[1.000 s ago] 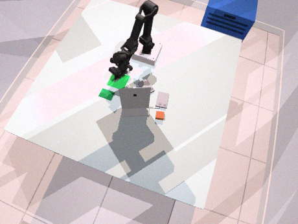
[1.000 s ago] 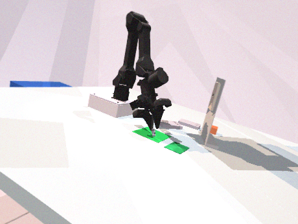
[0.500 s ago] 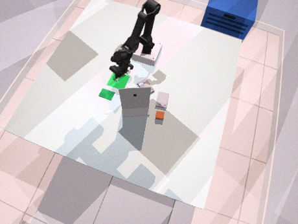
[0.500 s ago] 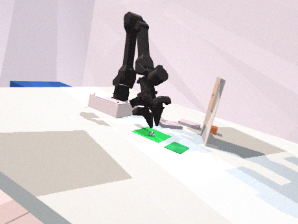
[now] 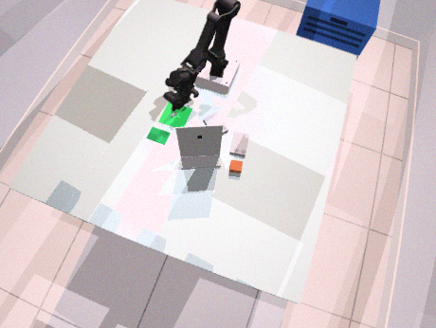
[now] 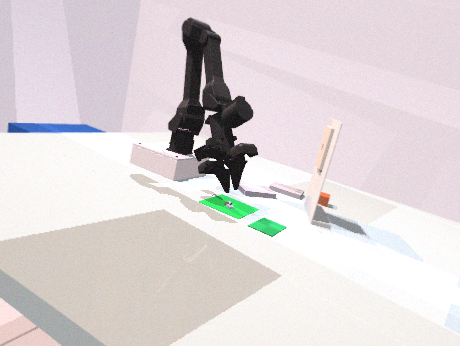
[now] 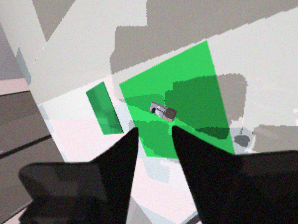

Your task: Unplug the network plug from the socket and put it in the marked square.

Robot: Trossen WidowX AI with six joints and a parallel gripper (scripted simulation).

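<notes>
The grey network plug lies 3 cm below my gripper tip, 1 cm to the right of it and 1 cm ahead of it. The rest, counted from my gripper tip: bright green marked square 4 cm below; upright grey panel 20 cm ahead, 15 cm to the left, 8 cm above.
</notes>
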